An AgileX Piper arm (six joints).
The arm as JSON. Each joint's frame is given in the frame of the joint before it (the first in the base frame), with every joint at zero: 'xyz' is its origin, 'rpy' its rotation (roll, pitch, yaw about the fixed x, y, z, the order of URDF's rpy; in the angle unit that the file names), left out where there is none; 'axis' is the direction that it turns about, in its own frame. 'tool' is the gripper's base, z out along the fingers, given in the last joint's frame.
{
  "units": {
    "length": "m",
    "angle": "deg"
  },
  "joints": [
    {
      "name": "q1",
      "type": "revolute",
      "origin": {
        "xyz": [
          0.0,
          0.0,
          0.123
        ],
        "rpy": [
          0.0,
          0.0,
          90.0
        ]
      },
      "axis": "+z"
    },
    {
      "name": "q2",
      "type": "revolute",
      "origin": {
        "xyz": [
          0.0,
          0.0,
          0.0
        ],
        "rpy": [
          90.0,
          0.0,
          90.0
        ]
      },
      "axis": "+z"
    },
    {
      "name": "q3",
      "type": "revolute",
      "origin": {
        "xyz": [
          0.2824,
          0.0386,
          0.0
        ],
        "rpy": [
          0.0,
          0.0,
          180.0
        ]
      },
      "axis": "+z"
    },
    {
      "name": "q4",
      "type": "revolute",
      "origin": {
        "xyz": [
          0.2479,
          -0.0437,
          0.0
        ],
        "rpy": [
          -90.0,
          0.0,
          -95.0
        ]
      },
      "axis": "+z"
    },
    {
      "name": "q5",
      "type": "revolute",
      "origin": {
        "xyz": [
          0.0,
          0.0,
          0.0
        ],
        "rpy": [
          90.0,
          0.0,
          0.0
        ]
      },
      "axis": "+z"
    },
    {
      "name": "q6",
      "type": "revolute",
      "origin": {
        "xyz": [
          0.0,
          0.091,
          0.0
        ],
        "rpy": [
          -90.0,
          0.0,
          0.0
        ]
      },
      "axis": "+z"
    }
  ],
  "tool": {
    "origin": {
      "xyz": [
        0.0,
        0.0,
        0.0
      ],
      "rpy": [
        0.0,
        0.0,
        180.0
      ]
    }
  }
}
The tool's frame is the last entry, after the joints.
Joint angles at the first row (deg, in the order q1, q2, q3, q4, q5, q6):
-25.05 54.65 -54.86 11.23 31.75 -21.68
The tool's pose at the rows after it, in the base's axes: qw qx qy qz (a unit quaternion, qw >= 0); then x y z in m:
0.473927 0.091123 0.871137 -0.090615 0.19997 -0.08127 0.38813
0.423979 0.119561 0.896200 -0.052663 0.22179 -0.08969 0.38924
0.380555 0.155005 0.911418 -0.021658 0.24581 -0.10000 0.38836
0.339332 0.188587 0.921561 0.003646 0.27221 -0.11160 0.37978
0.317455 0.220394 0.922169 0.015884 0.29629 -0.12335 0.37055
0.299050 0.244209 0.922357 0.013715 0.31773 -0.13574 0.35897
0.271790 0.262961 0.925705 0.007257 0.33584 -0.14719 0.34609
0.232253 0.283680 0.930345 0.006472 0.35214 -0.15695 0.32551
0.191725 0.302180 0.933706 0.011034 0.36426 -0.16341 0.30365
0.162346 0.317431 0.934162 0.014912 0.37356 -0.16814 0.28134
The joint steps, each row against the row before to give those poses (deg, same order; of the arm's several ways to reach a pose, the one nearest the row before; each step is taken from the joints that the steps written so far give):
0.00 5.45 -6.63 -0.23 7.73 3.86
0.00 6.44 -6.41 0.00 7.30 4.13
0.00 6.66 -6.39 -0.22 5.64 4.78
0.00 6.87 -5.38 0.00 3.84 4.11
0.00 5.84 -4.40 -0.48 1.15 3.88
0.00 5.31 -3.80 -1.67 0.38 3.15
0.00 5.05 -3.91 -2.15 1.77 2.70
0.00 5.12 -2.91 -1.53 2.29 2.62
0.00 4.35 -1.87 -0.61 2.22 2.12
0.00 3.47 -0.50 -0.25 0.42 1.65

